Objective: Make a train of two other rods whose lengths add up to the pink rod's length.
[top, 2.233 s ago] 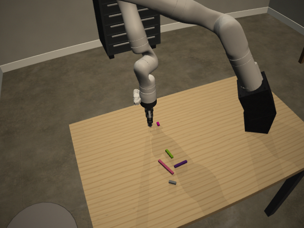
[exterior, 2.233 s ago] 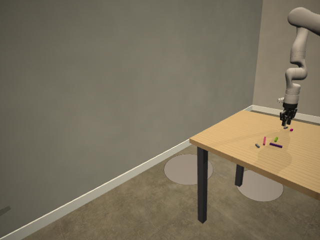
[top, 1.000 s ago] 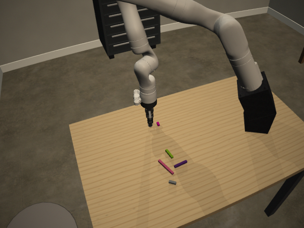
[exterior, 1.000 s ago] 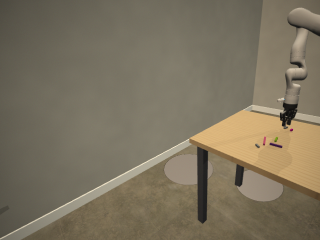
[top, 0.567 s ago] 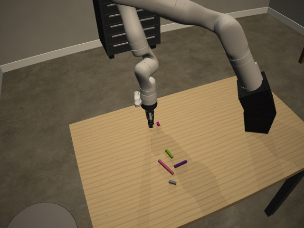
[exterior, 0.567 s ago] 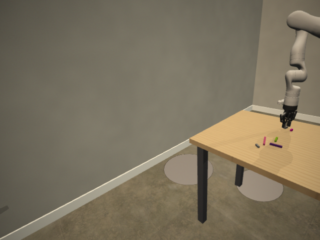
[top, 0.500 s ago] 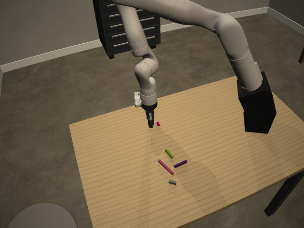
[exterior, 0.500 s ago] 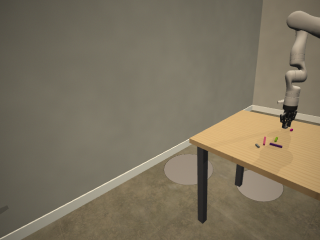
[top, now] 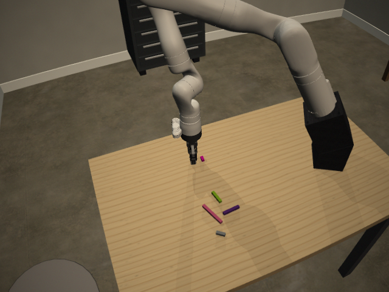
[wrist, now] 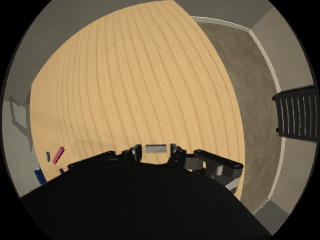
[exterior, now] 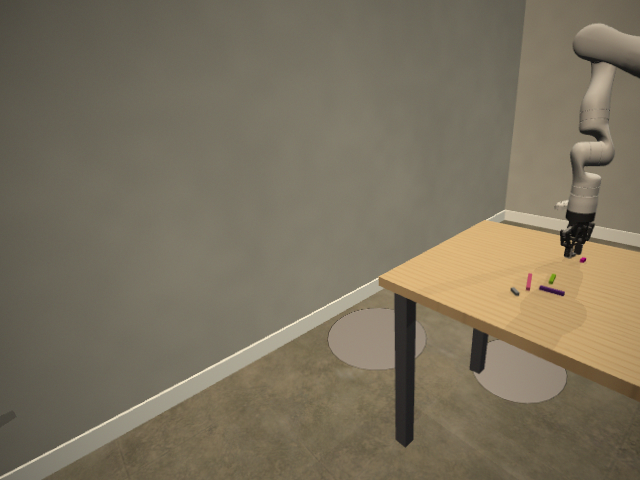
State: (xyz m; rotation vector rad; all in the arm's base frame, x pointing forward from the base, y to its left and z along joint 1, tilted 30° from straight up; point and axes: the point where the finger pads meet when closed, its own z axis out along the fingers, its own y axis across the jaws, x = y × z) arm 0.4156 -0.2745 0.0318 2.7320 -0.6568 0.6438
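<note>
Right now my hand is 3 cm past the magenta rod, 2 cm to the right of it and 2 cm above it. Also, from my hand: lime rod (19 cm to the left, 4 cm ahead, 2 cm below); then purple rod (27 cm to the left, 4 cm ahead, 2 cm below); then pink rod (24 cm to the left, 10 cm ahead, 2 cm below).
</note>
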